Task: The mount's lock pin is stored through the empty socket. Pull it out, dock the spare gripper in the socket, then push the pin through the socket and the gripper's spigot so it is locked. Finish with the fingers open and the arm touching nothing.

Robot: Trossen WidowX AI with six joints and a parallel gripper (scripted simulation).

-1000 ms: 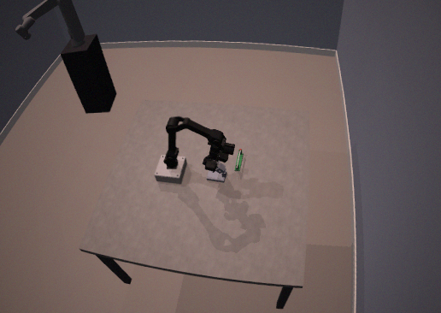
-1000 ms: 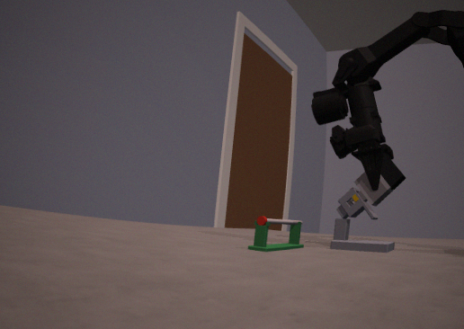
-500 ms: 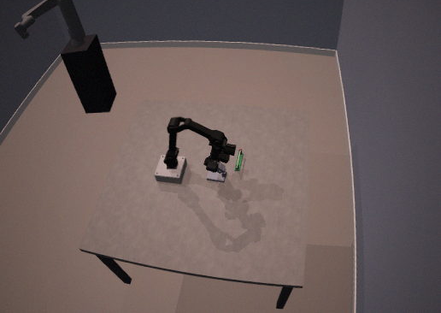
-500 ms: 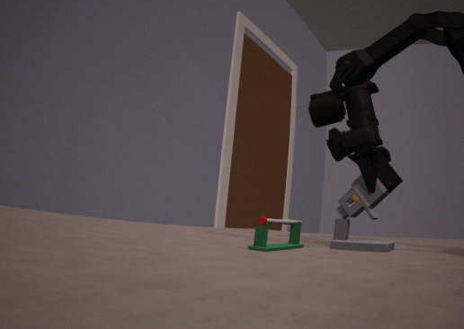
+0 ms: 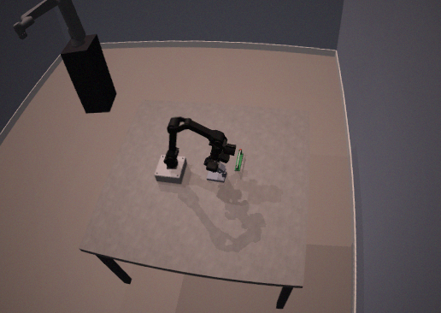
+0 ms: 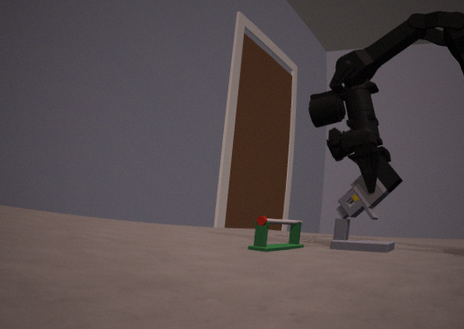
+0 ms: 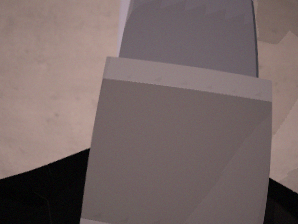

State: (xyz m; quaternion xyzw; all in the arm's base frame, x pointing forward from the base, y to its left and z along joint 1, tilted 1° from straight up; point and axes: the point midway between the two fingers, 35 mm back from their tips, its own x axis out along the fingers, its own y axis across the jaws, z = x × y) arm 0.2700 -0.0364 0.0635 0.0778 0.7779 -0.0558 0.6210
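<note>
Right now my gripper tip is 1 cm short of the spare gripper and 1 cm below it. Round my gripper tip: grey mount: 3 cm ahead, 5 cm below; then green cradle: 15 cm ahead, 10 cm to the left, 8 cm below.
</note>
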